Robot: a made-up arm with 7 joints. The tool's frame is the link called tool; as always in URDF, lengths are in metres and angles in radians.
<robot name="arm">
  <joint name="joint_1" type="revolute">
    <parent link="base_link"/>
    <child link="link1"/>
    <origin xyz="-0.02 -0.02 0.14"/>
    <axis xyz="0 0.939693 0.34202"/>
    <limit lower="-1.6" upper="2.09"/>
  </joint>
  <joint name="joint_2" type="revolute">
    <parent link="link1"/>
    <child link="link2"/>
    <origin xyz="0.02 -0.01 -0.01"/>
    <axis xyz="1 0 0"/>
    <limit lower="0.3" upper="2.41"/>
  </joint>
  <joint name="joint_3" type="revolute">
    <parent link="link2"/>
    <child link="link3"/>
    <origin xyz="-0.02 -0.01 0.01"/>
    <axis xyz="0 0 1"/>
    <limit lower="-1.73" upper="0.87"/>
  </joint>
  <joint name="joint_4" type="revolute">
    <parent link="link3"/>
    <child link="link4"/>
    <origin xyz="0.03 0 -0.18"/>
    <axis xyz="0 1 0"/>
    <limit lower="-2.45" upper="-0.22"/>
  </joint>
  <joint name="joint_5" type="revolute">
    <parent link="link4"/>
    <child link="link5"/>
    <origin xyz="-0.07 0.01 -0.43"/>
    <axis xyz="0 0 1"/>
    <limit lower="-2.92" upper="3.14"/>
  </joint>
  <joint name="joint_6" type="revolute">
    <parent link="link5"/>
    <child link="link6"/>
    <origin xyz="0.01 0 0.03"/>
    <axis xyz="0 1 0"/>
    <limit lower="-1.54" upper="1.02"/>
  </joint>
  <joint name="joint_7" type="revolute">
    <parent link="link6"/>
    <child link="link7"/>
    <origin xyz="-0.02 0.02 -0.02"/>
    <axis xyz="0 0 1"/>
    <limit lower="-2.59" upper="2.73"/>
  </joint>
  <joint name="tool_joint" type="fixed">
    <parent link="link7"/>
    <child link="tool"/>
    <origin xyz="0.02 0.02 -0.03" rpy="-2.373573 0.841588 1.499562"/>
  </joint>
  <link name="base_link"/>
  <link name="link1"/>
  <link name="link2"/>
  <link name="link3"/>
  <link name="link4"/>
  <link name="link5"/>
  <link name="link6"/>
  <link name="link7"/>
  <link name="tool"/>
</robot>
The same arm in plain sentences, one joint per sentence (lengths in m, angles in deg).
The arm has seven revolute joints in a row. What follows holds with every joint at zero, and every direction is one of the base frame's.
Joint 1 is mounted 0.02 m along -x and 0.02 m along -y and 0.14 m along +z from the base frame's origin and turns about the direction (0, 0.9397, 0.342), from -91.67 to 119.75 deg.
Joint 2 is mounted 0.02 m along +x and 0.01 m along -y and 0.01 m along -z from joint 1 and turns about +x, from 17.19 to 138.08 deg.
Joint 3 is mounted 0.02 m along -x and 0.01 m along -y and 0.01 m along +z from joint 2 and turns about +z, from -99.12 to 49.85 deg.
Joint 4 is mounted 0.03 m along +x and 0.18 m along -z from joint 3 and turns about +y, from -140.37 to -12.61 deg.
Joint 5 is mounted 0.07 m along -x and 0.01 m along +y and 0.43 m along -z from joint 4 and turns about +z, from -167.3 to 179.91 deg.
Joint 6 is mounted 0.01 m along +x and 0.03 m along +z from joint 5 and turns about +y, from -88.24 to 58.44 deg.
Joint 7 is mounted 0.02 m along -x and 0.02 m along +y and 0.02 m along -z from joint 6 and turns about +z, from -148.4 to 156.42 deg.
The tool frame, which is the frame that the pose is given for, is mounted 0.02 m along +x and 0.02 m along +y and 0.03 m along -z from joint 7; its axes are the base frame's turned by roll -136, pitch 48.22 and yaw 85.92 deg (as in URDF: about the fixed x, then y, then z).

